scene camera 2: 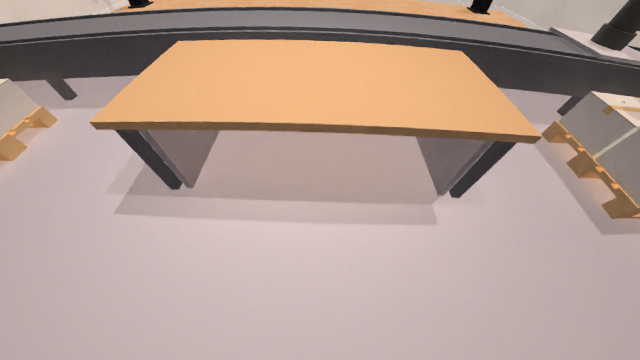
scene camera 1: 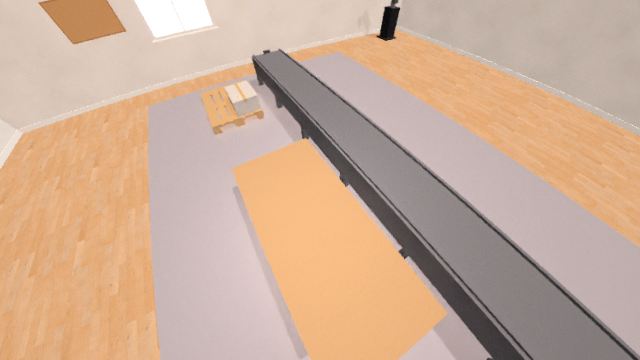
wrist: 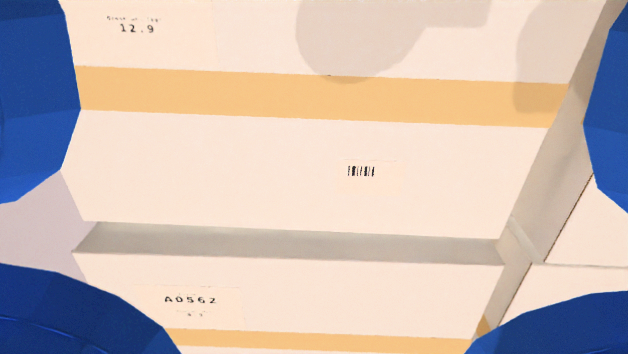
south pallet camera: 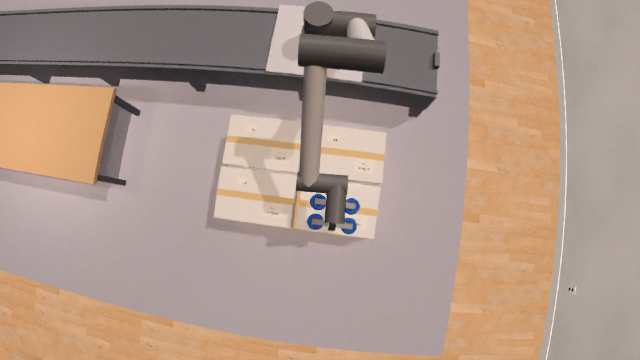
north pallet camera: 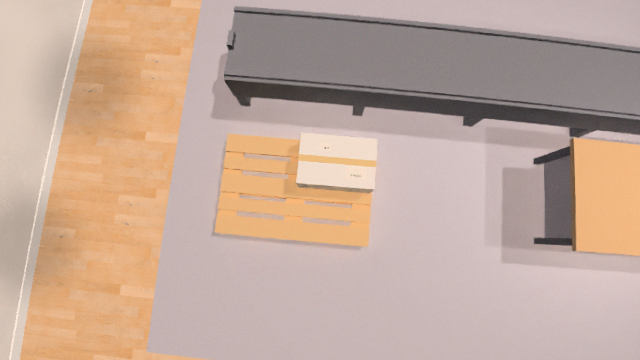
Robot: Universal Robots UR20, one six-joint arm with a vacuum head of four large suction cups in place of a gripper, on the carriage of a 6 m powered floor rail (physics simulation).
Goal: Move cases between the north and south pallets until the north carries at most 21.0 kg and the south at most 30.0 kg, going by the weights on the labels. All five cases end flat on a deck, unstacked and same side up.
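Seen in the pictures: hand at its tool point: [wrist: 322,250]; arm's base at its link origin: [scene camera 2: 605,44].
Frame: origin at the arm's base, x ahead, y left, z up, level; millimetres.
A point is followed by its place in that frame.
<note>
My suction gripper [south pallet camera: 333,214] @(x 1252, y 261, z 97 mm) is open, its four blue cups holding nothing, above the outer right case [south pallet camera: 370,197] @(x 1094, y 521, z -174 mm) of the south pallet [south pallet camera: 297,209] @(x 1242, y -6, z -447 mm) [scene camera 2: 620,206] @(x 1358, y -600, z -488 mm). In the wrist view that case [wrist: 225,150] @(x 1130, y 375, z -175 mm) has a label reading 12.9. The case marked A0562 [wrist: 320,295] @(x 920, y 257, z -140 mm) [south pallet camera: 360,142] @(x 711, y 399, z -139 mm) lies beside it on the rail side; its weight is too small to read clearly. Two more white cases, one near the rail [south pallet camera: 260,155] @(x 899, y -306, z -148 mm) and one outer [south pallet camera: 245,209] @(x 1301, y -352, z -131 mm), lie flat at the left. One white case [north pallet camera: 336,175] @(x 907, y -5096, z -179 mm) [scene camera 1: 244,100] @(x 812, y -4816, z -198 mm) lies flat on the north pallet [north pallet camera: 295,235] @(x 1363, y -5364, z -427 mm) [scene camera 1: 220,123] @(x 1267, y -4819, z -426 mm), at its rail-side right corner.
The dark floor rail [scene camera 1: 400,175] [north pallet camera: 425,60] [south pallet camera: 150,42] runs alongside both pallets, with the arm's white carriage plate [south pallet camera: 285,50] @(x 115, y -233, z -1 mm) at the south end. A wooden table [scene camera 1: 325,240] @(x 890, y -2384, z -40 mm) [scene camera 2: 310,85] @(x 1038, y -2556, z -40 mm) [north pallet camera: 605,200] @(x 934, y -3194, z -41 mm) [south pallet camera: 50,130] @(x 913, y -2204, z -40 mm) stands between the pallets. The arm reaches over the south cases.
</note>
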